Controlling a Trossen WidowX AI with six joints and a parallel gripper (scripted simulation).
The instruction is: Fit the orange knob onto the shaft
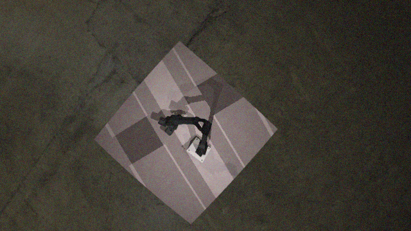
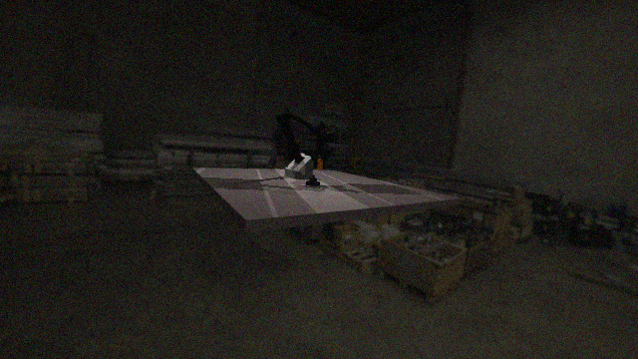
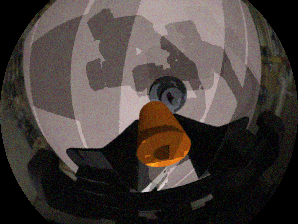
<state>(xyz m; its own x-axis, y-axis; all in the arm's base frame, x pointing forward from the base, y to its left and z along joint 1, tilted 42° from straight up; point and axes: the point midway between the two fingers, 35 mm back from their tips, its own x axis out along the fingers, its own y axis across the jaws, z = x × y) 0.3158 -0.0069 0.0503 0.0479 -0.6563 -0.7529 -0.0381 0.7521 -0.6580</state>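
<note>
Right now my gripper tip is 70 mm above the dark pedestal and 40 mm to the left of it. The rest, counted from my gripper tip: orange knob: 20 mm above.
</note>
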